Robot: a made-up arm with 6 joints. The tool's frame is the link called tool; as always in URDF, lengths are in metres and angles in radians. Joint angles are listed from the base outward.
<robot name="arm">
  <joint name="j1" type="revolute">
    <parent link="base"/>
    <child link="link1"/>
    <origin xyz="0 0 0.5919"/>
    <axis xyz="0 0 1"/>
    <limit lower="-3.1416" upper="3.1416"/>
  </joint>
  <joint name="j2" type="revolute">
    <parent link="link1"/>
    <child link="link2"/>
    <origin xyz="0.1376 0 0"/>
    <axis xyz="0 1 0"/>
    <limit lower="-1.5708" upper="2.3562"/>
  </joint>
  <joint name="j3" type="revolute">
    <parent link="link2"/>
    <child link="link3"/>
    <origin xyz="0 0 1.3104"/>
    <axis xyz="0 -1 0"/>
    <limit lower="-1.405" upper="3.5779"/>
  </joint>
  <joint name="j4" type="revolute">
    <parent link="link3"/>
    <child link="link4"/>
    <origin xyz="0 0 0.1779"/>
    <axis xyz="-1 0 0"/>
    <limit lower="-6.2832" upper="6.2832"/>
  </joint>
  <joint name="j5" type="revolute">
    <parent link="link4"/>
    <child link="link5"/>
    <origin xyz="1.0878 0 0"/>
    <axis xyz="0 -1 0"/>
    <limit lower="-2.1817" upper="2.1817"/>
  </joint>
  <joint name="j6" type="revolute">
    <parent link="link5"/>
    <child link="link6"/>
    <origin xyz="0.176 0 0"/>
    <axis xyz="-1 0 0"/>
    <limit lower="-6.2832" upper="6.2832"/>
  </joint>
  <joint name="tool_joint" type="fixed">
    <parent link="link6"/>
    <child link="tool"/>
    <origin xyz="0 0 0"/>
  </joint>
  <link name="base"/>
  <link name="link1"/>
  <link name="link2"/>
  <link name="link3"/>
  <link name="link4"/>
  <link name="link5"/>
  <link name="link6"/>
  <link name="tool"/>
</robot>
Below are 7 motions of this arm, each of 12 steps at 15 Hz.
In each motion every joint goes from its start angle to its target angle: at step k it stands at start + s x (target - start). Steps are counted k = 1, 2, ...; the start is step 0. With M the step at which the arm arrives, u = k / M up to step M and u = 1 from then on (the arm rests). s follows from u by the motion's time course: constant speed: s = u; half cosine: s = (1 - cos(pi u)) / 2; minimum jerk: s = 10 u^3 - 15 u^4 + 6 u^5.
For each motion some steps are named. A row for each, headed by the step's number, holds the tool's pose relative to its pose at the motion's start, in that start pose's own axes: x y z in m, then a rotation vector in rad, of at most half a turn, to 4 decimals.
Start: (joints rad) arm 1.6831 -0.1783 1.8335 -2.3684 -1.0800 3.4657
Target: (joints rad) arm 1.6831 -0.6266 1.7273 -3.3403 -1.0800 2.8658
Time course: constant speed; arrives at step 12
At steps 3, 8, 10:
3: 0.1487 -0.2216 0.0103 0.2178 -0.0072 -0.2486
8: 0.3497 -0.5967 0.0700 0.6007 -0.1329 -0.6464
10: 0.4142 -0.7450 0.1076 0.7579 -0.2212 -0.7946

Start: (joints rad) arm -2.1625 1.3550 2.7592 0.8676 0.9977 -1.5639
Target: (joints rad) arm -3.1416 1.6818 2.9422 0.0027 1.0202 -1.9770
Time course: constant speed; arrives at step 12
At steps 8, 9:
8: -0.7065 -0.1083 0.7114 0.1868 0.0004 -0.1373
9: -0.7660 -0.0922 0.8306 0.2020 -0.0073 -0.1515

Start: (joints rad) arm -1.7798 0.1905 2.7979 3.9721 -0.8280 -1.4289
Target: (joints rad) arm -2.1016 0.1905 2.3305 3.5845 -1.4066 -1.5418
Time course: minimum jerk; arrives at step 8
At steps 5, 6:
5: -0.1468 0.0125 0.3579 0.4496 -0.0435 -0.2747
6: -0.2042 0.0165 0.4252 0.5432 -0.0405 -0.3176

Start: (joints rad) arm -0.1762 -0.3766 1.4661 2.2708 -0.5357 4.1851
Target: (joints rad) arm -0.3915 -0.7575 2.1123 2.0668 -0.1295 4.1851
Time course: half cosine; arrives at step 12
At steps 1, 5, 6, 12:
1: 0.0042 -0.0012 0.0297 0.0071 -0.0123 0.0030
5: -0.0135 -0.0252 0.6531 0.1454 -0.2761 0.0955
6: -0.0698 -0.0353 0.8762 0.1905 -0.3767 0.1425
12: -0.5129 -0.0968 1.6339 0.3270 -0.7827 0.3778

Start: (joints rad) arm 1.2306 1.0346 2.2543 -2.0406 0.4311 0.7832
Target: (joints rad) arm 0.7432 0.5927 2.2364 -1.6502 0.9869 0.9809
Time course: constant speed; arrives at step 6
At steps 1, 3, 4, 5, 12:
1: 0.0462 0.1372 0.1648 -0.1249 -0.1540 0.0306
3: 0.0576 0.4488 0.4492 -0.3423 -0.4795 0.0963
4: 0.0246 0.6164 0.5609 -0.4320 -0.6492 0.1327
5: -0.0320 0.7864 0.6482 -0.5072 -0.8222 0.1726
12: -0.1098 0.9546 0.7087 -0.5664 -0.9974 0.2166

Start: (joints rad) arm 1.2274 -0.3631 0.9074 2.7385 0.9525 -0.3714
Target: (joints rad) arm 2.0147 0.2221 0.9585 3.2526 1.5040 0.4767
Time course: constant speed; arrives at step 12
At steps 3, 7, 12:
3: 0.2983 0.1191 0.0827 -0.2006 -0.2927 0.0181
7: 0.6632 0.1365 0.3439 -0.5308 -0.6889 -0.0775
12: 0.9456 -0.0608 0.8397 -1.0251 -1.1326 -0.3666

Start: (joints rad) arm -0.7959 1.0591 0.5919 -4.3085 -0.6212 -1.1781
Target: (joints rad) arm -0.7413 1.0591 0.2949 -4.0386 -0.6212 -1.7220
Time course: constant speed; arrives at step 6
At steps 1, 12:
1: -0.0177 0.0553 -0.0232 0.0263 -0.0045 0.0279
12: -0.1408 0.3105 -0.1562 0.1632 -0.0082 0.1909

